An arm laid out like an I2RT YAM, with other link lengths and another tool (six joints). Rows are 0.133 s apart.
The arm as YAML. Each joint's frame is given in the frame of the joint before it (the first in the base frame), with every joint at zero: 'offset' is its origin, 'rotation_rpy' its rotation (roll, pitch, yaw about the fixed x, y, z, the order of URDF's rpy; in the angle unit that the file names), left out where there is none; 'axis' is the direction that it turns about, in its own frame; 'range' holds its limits. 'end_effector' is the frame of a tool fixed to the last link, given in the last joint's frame.
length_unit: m
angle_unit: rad
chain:
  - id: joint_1
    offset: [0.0, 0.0, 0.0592]
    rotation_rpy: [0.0, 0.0, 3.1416]
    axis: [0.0, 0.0, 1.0]
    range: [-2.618, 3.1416]
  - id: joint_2
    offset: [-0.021, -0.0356, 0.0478]
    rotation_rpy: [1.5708, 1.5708, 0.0]
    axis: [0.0, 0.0, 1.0]
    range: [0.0, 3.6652]
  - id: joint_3
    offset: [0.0, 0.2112, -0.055]
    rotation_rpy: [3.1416, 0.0, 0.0]
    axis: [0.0, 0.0, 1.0]
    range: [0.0, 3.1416]
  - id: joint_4
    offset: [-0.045, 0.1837, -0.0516]
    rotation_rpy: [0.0, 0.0, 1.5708]
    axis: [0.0, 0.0, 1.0]
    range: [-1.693, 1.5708]
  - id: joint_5
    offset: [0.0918, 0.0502, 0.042]
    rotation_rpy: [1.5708, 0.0, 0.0]
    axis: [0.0, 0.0, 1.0]
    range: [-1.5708, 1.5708]
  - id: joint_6
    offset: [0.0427, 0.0, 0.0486]
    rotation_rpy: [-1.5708, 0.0, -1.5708]
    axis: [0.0, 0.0, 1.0]
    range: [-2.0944, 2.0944]
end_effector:
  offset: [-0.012, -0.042, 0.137]
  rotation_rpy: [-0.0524, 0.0, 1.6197]
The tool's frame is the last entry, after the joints.
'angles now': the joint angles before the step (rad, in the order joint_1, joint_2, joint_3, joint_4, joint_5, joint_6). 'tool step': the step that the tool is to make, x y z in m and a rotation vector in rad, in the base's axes. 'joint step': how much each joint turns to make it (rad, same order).
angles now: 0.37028, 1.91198, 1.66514, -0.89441, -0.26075, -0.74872
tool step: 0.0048, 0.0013, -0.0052, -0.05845, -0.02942, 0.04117
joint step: 0.02660, 0.02183, 0.00370, 0.01393, 0.05330, -0.04143
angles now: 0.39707, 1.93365, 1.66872, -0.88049, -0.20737, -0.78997
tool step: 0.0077, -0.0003, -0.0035, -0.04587, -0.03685, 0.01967
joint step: 0.01683, 0.01602, -0.00476, 0.03171, 0.05032, -0.02670
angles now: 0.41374, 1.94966, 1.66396, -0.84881, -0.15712, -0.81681
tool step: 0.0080, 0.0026, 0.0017, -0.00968, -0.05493, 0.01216
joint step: 0.01142, -0.01644, -0.04160, 0.06930, 0.02766, -0.01462
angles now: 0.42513, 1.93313, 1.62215, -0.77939, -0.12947, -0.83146
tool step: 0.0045, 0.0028, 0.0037, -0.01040, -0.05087, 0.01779
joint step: 0.01410, -0.02615, -0.04484, 0.05842, 0.02521, -0.01811
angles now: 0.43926, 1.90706, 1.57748, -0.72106, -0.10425, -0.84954
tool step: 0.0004, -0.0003, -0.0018, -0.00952, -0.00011, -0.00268
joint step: 0.00371, 0.00663, 0.00108, 0.00171, 0.01068, 0.00127
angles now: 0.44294, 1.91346, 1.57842, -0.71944, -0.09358, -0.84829
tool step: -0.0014, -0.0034, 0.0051, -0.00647, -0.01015, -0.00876
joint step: -0.00034, -0.02170, -0.00800, -0.00711, 0.01303, 0.00225
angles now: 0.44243, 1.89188, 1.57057, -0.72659, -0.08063, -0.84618
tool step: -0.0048, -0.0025, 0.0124, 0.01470, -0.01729, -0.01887
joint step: 0.00081, -0.05366, -0.01944, -0.01073, 0.00498, 0.01999
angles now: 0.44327, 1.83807, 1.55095, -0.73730, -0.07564, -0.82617
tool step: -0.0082, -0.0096, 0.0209, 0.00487, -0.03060, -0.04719
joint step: 0.00013, -0.08606, -0.01918, -0.03504, 0.03262, 0.03544
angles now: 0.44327, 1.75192, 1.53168, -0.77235, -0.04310, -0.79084
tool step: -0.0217, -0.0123, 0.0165, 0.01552, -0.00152, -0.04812
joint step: -0.00026, -0.11802, -0.05061, -0.05770, 0.01520, 0.04735
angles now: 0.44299, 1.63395, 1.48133, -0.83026, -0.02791, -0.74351
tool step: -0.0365, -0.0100, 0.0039, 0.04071, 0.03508, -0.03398
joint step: 0.00332, -0.15281, -0.11242, -0.05220, -0.02281, 0.05970
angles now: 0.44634, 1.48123, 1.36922, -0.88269, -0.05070, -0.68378
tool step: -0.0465, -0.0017, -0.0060, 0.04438, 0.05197, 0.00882
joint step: 0.03658, -0.17339, -0.14685, -0.04913, -0.03834, 0.05727
